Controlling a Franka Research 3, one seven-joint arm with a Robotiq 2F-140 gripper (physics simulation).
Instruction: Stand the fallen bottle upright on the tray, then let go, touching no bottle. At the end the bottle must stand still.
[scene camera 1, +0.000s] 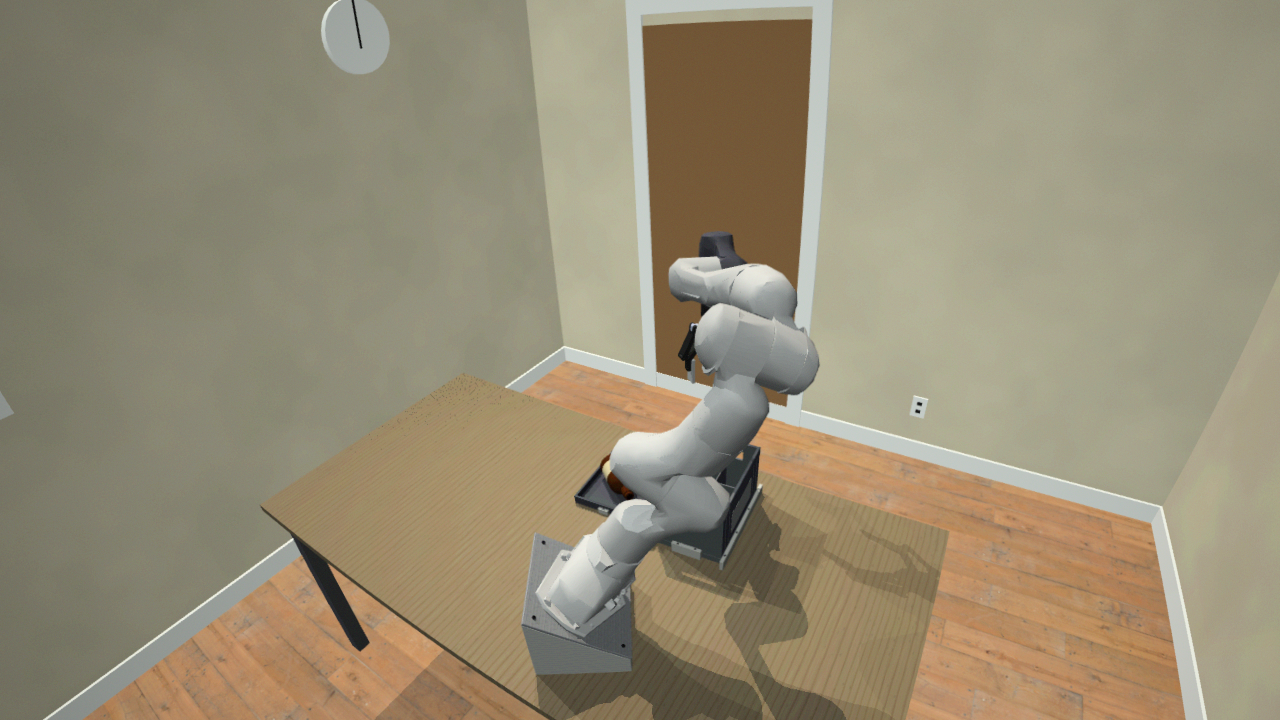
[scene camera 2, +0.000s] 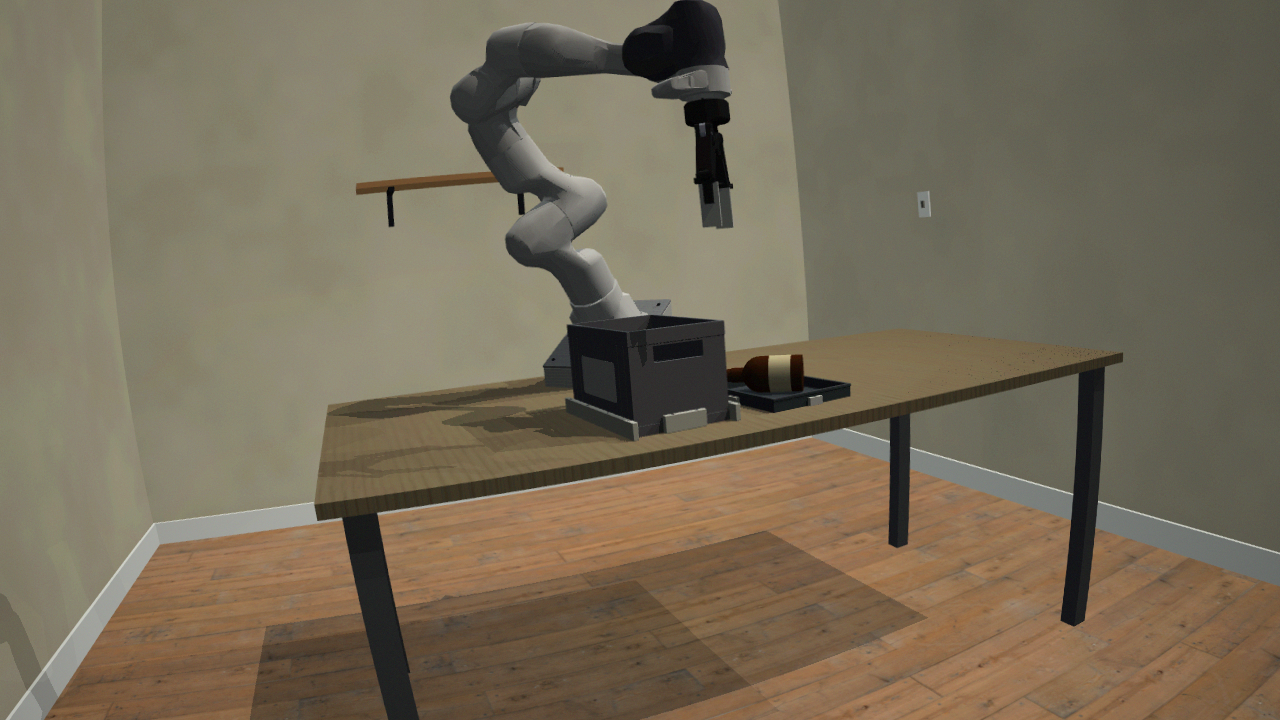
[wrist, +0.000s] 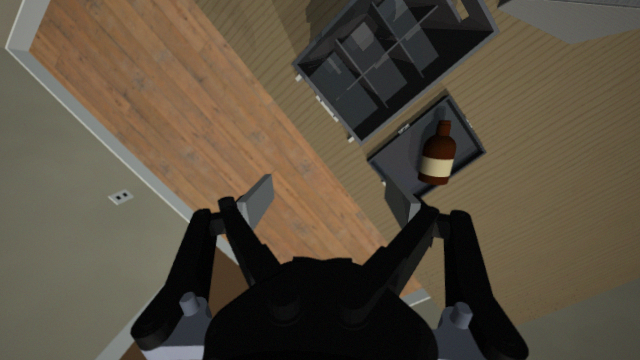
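Note:
A brown bottle (scene camera 2: 760, 373) (wrist: 438, 152) with a cream label lies on its side on the dark, low-rimmed tray (scene camera 2: 776, 404) (wrist: 391, 144). In scene camera 1 the arm hides much of the bottle (scene camera 1: 614, 479), and part of the tray (scene camera 1: 590, 501) shows. In the wrist view the bottle's neck points to the top of the picture, and its base lies near the tray's lower rim. My gripper (scene camera 2: 716, 223) (wrist: 328, 186) is open and empty. It hangs high above the table, well clear of the bottle and the tray.
A tall dark crate (scene camera 2: 680, 385) (wrist: 427, 86) with thin dividers inside stands right beside the tray, with light brackets at its foot. The arm's grey base block (scene camera 1: 581, 658) stands on the wooden table (scene camera 1: 429, 501) (scene camera 2: 939, 367) (wrist: 540, 150).

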